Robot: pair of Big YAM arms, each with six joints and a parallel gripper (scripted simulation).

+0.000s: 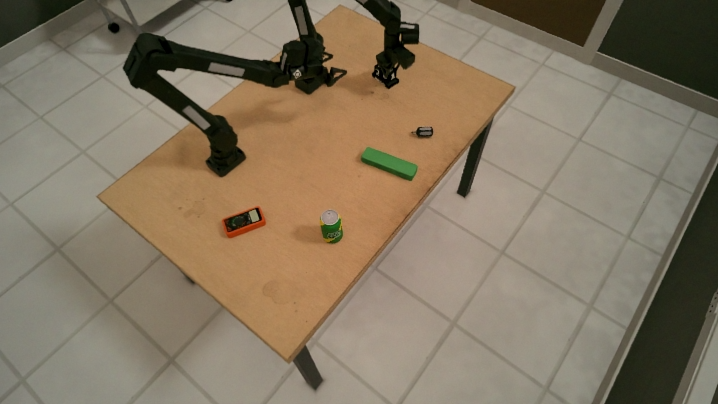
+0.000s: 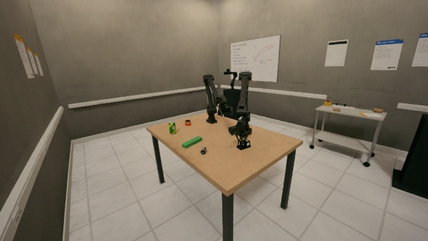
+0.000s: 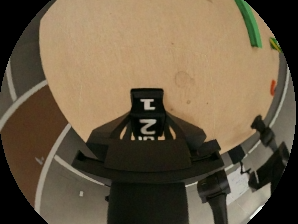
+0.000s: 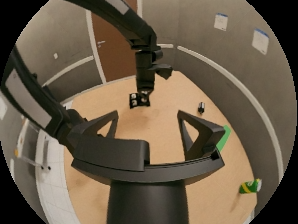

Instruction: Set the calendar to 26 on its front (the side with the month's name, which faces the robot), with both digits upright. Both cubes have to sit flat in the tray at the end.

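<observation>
Right now my left hand is 5 cm past the black calendar cube, 1 cm to the right of it and 2 cm above it.
</observation>
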